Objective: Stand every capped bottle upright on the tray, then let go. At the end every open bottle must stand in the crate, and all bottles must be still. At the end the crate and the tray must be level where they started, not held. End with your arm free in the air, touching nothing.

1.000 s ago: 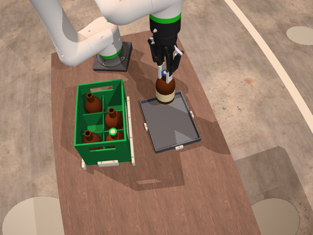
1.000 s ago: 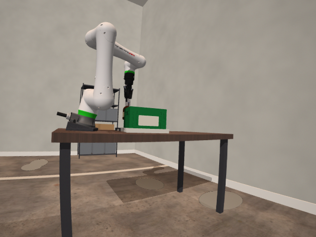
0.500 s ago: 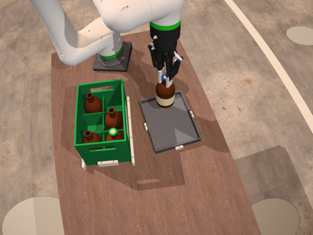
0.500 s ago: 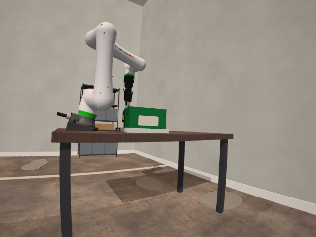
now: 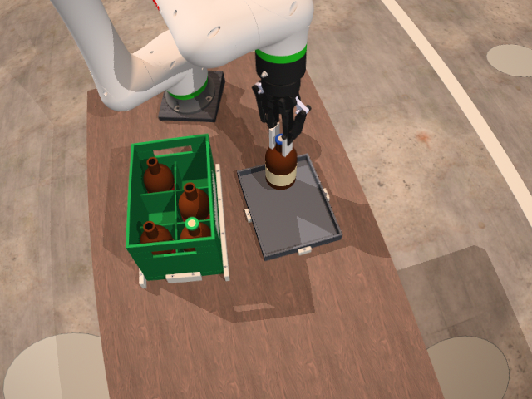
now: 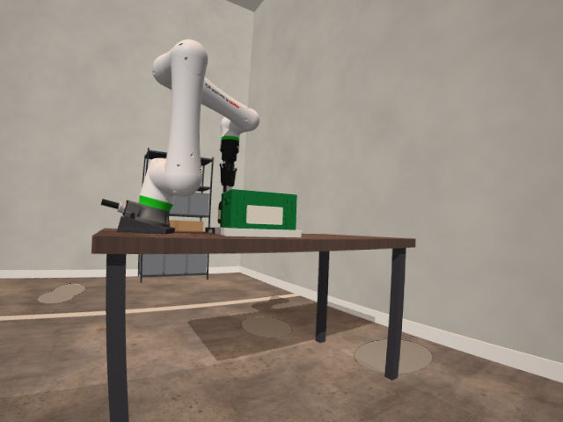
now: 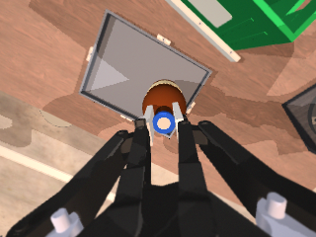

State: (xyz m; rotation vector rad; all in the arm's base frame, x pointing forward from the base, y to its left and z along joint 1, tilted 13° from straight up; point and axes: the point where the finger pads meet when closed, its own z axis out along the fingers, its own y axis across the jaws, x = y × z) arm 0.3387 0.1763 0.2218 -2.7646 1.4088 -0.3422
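Right now the capped brown bottle is 130 mm ahead of my hand, 230 mm to the right of it and 110 mm below it. The rest, counted from my hand: green crate: 30 mm ahead, 260 mm to the right, 120 mm below; grey tray: 50 mm ahead, 190 mm below.
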